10 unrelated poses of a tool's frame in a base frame.
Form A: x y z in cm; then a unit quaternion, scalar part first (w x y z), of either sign.
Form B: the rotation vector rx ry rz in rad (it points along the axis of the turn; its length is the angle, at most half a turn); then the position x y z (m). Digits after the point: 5 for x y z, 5 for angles.
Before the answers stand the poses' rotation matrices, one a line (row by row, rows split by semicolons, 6 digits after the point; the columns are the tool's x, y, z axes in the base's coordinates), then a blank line. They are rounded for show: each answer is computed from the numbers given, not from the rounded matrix.
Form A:
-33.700, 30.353, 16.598, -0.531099, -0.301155, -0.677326, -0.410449
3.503, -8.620, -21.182, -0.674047, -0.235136, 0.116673, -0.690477
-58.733, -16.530, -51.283, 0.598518, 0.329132, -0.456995, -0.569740
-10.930, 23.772, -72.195, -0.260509, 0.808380, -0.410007, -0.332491
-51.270, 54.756, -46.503, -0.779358, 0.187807, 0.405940, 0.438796
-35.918, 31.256, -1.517, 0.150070, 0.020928, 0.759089, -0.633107
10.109, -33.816, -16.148, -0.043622, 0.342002, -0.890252, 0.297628
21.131, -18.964, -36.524, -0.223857, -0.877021, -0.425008, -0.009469
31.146, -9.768, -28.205, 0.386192, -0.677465, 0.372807, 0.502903
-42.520, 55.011, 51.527, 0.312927, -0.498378, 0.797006, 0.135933
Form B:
-0.254479 -0.028018 0.966672; 0.843939 0.481674 0.236129; -0.472237 0.875902 -0.098930
0.019257 -0.985697 0.167426; 0.875960 -0.064096 -0.478106; 0.481998 0.155865 0.862197
-0.066896 0.381176 -0.922079; -0.982823 0.134137 0.126754; 0.172000 0.914720 0.365655
0.442688 -0.836117 -0.323937; -0.489650 -0.528058 0.693828; -0.751180 -0.148533 -0.643169
0.285341 0.836435 -0.467927; -0.531482 0.544373 0.648988; 0.797563 0.063512 0.599882
-0.954082 0.221793 0.201334; -0.158248 0.197475 -0.967451; -0.254332 -0.954888 -0.153309
-0.762263 -0.582970 0.281248; -0.634903 0.588904 -0.500091; 0.125910 -0.559766 -0.819029
0.638557 0.741243 0.206891; 0.749722 -0.538512 -0.384606; -0.173673 0.400704 -0.899597
0.216207 -0.893562 -0.393448; -0.116693 -0.423741 0.898235; -0.969349 -0.148292 -0.195888
-0.307392 -0.879494 0.363317; -0.709346 0.466283 0.528591; -0.634301 -0.095233 -0.767198

0.71860, 1.61619, 0.97939, -0.33700, 0.30353, 0.16598
0.52912, -0.26255, 1.55376, 0.03503, -0.08620, -0.21182
0.76347, -1.06007, -1.32160, -0.58733, -0.16530, -0.51283
-2.18909, 1.11030, 0.90039, -0.10930, 0.23772, -0.72195
-0.40593, -0.87741, -0.94843, -0.51270, 0.54756, -0.46503
0.06012, 2.18075, -1.81882, -0.35918, 0.31256, -0.01517
-1.04558, 2.72171, -0.90992, 0.10109, -0.33816, -0.16148
2.42066, 1.17306, 0.02614, 0.21131, -0.18964, -0.36524
-1.72491, 0.94921, 1.28045, 0.31146, -0.09768, -0.28205
-1.31448, 2.10211, 0.35852, -0.42520, 0.55011, 0.51527

